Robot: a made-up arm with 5 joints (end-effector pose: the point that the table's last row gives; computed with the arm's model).
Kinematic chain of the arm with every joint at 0, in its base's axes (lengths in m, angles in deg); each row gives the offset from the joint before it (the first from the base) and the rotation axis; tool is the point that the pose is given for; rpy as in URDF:
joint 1: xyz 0.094 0 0.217 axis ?
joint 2: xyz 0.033 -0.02 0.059 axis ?
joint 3: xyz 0.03 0 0.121 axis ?
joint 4: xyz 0.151 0 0.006 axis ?
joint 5: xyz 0.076 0.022 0 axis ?
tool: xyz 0 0 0 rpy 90 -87.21 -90
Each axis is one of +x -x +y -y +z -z.
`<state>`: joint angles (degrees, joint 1 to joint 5).
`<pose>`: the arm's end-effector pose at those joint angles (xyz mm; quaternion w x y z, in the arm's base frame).
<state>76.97 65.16 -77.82 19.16 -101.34</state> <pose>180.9 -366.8 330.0 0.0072 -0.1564 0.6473 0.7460</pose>
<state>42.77 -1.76 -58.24 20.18 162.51</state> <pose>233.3 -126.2 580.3 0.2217 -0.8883 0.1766 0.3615</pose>
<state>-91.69 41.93 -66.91 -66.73 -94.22</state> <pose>84.1 268.1 491.1 0.0149 -0.9970 -0.0758 -0.0007</pose>
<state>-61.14 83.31 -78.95 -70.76 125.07</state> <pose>255.4 297.1 324.4 0.0061 0.4978 0.8428 -0.2044</pose>
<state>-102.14 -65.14 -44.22 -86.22 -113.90</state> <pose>132.7 -189.2 474.1 0.7900 -0.5704 -0.2010 -0.1009</pose>
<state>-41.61 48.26 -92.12 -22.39 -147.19</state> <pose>301.0 186.5 512.7 0.1204 0.9736 0.0988 -0.1669</pose>
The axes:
joint 1: -z
joint 2: +y
joint 3: +y
joint 4: +y
joint 5: -x

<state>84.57 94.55 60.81 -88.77 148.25</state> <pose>100.4 -46.3 98.3 0.8442 -0.1838 0.0858 0.4962</pose>
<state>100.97 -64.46 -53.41 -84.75 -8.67</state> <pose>135.8 205.1 456.7 0.4627 0.3906 0.3939 -0.6915</pose>
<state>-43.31 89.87 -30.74 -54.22 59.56</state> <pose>320.0 215.8 113.2 0.4732 -0.0792 -0.6715 0.5647</pose>
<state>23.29 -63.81 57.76 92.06 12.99</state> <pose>179.7 -34.7 302.4 0.9929 -0.0100 -0.0333 -0.1139</pose>
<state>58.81 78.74 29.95 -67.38 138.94</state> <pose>184.7 -146.0 75.1 0.7113 -0.4087 0.0537 0.5693</pose>
